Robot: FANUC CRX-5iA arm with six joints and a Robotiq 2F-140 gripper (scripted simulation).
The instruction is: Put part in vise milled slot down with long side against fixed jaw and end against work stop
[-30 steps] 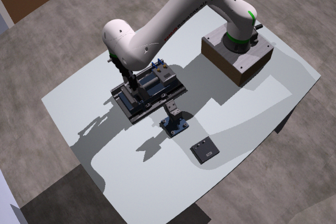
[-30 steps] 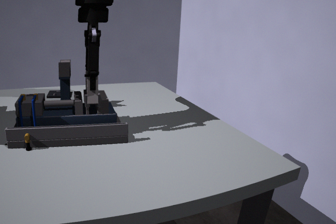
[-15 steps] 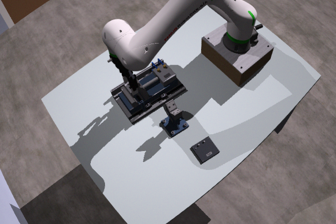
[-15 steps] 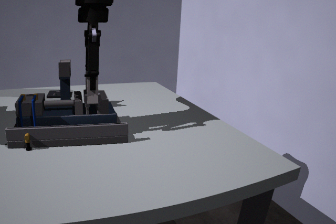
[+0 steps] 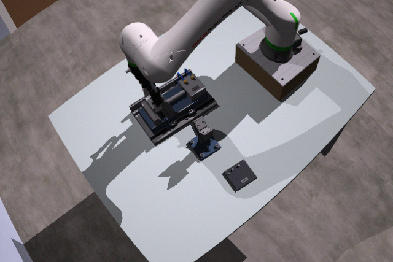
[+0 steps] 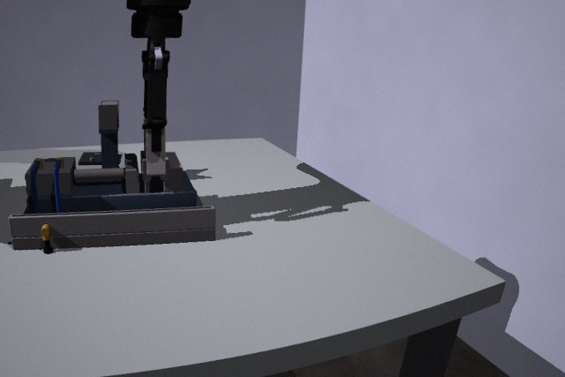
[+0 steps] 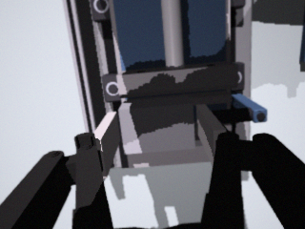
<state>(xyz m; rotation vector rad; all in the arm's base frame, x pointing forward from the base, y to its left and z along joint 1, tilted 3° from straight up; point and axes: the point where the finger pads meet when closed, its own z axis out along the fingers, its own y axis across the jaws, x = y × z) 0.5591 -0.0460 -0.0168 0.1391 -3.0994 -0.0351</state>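
Right now the part is 3 cm below my hand. Also, from my hand: moving jaw (4 cm below, 4 cm behind, 2 cm to the left); then fixed jaw (4 cm below, 3 cm ahead, 2 cm to the left); then black work stop (7 cm to the left, 3 cm below, 1 cm behind).
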